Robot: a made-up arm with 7 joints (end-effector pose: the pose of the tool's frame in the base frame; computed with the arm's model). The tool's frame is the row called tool. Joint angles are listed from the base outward.
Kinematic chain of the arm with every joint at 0, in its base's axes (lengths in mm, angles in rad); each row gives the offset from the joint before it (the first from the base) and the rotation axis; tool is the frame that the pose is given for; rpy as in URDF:
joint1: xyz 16 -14 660 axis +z
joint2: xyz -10 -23 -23 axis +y
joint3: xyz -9 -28 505 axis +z
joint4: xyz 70 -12 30 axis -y
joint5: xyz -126 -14 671 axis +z
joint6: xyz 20 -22 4 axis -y
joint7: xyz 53 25 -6 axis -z
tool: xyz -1 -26 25 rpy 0.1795 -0.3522 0.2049
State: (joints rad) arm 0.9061 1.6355 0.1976 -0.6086 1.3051 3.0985 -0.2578
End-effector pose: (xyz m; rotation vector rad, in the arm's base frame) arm 0.7378 0.8254 0.2137 0.9865 -0.7559 -0.1024
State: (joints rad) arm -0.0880 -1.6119 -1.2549 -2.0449 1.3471 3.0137 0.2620
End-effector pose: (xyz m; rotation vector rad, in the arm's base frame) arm -0.3955 -0.7238 0.7800 -1.3106 1.4231 1.4274
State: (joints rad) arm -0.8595 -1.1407 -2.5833 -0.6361 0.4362 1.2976 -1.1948
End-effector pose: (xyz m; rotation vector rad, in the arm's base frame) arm -1.0088 0.7739 0.7832 -0.9709 -1.3615 -1.7435
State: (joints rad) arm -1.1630 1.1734 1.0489 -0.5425 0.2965 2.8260 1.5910
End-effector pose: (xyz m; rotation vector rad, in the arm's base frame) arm 0.6431 -0.9810 0.9449 -1.4894 1.1947 2.3648
